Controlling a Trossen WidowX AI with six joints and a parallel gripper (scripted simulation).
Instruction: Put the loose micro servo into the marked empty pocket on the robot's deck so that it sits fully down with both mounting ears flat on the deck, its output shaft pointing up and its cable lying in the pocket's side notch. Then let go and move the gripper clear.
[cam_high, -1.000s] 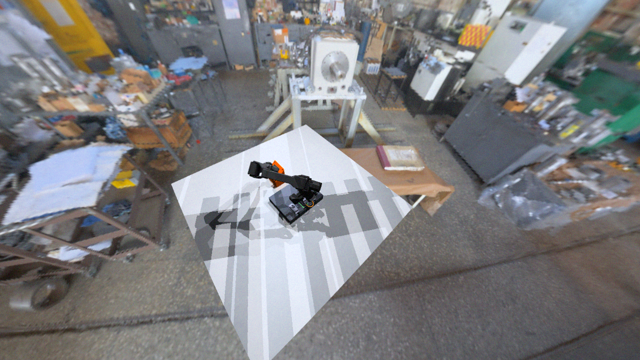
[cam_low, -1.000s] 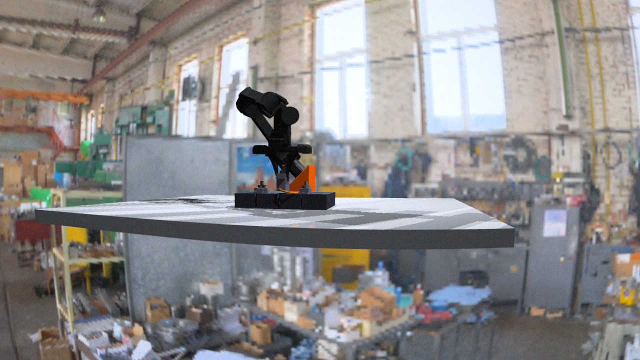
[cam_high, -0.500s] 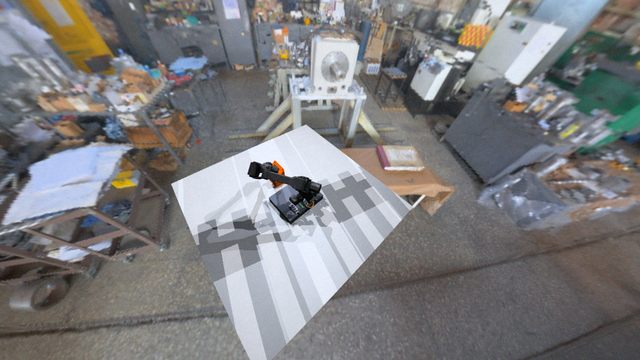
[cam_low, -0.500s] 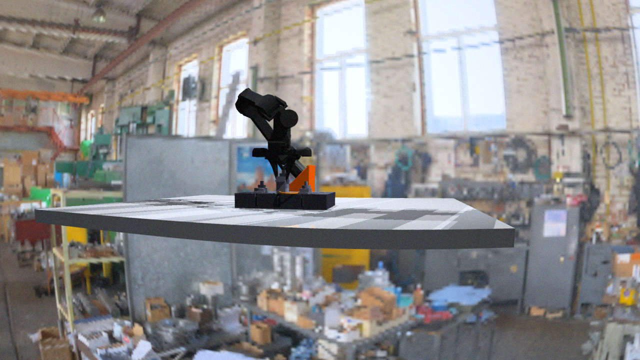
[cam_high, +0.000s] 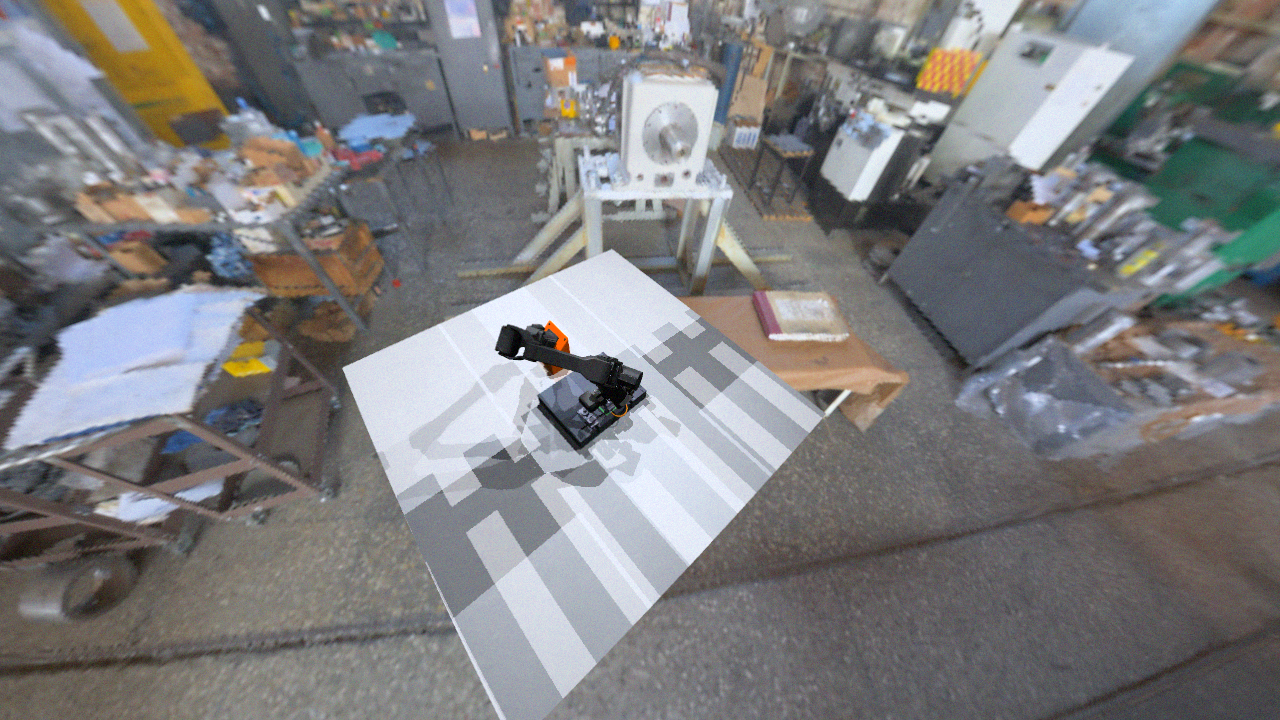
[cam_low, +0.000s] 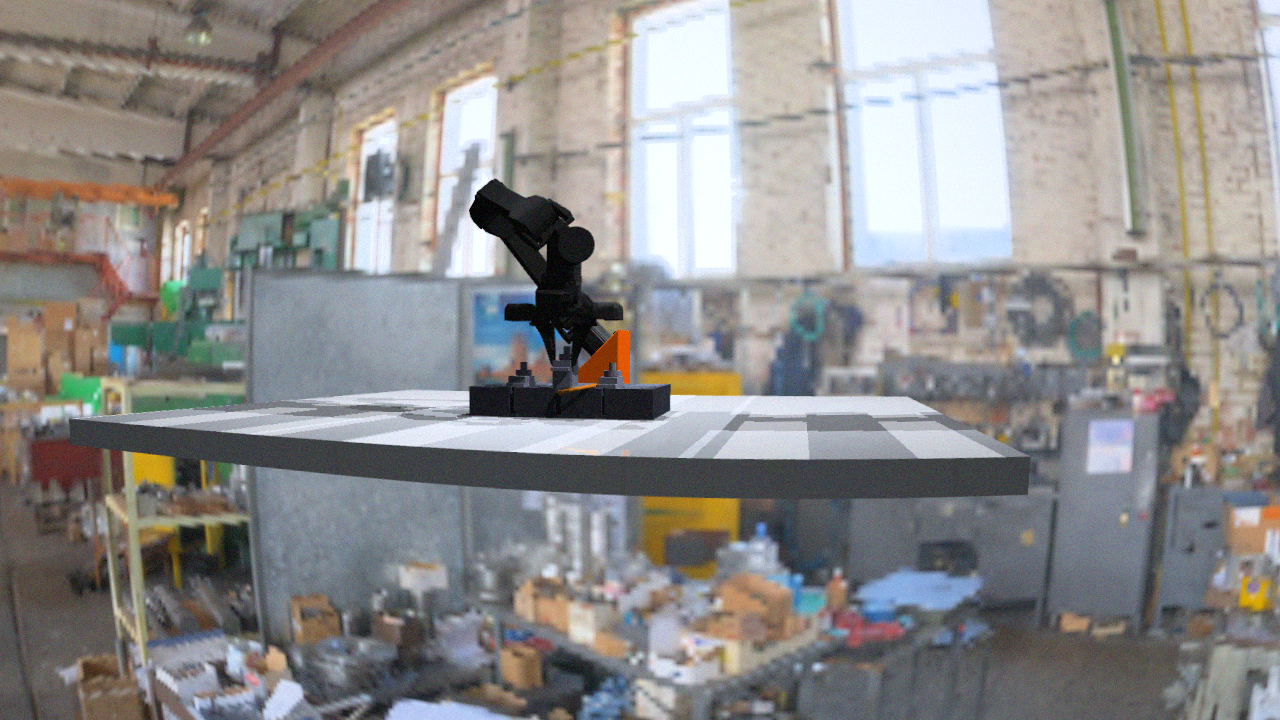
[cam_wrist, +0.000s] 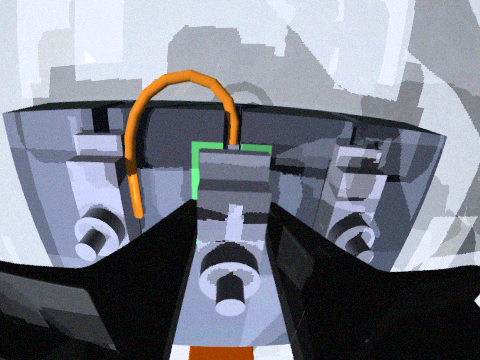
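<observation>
Now: the dark deck 12 cm behind my gripper tip and 6 cm below it.
</observation>
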